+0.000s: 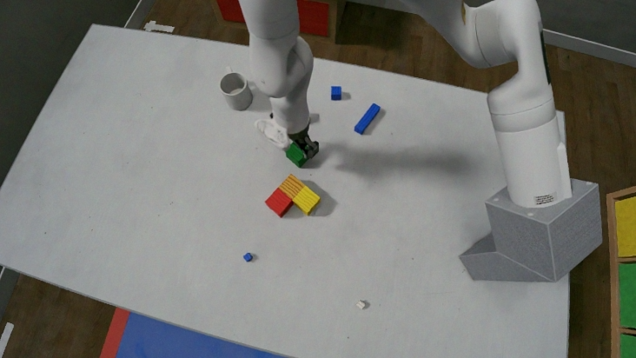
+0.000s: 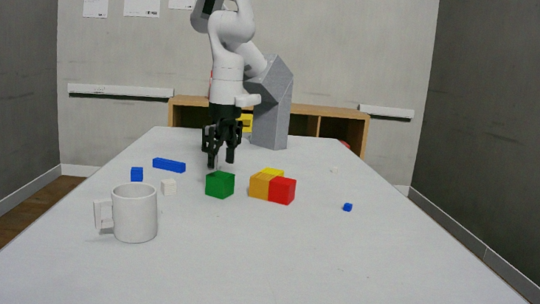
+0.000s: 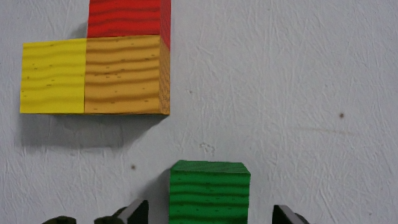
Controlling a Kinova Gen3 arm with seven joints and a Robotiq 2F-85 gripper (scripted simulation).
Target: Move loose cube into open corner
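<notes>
The green cube lies 6 cm below my hand. From my hand the other things lie so: small white cube 2 cm behind, 12 cm to the right, 7 cm below; then yellow cube 2 cm behind, 14 cm to the left, 6 cm below; then orange cube 2 cm ahead, 10 cm to the left, 6 cm below.
</notes>
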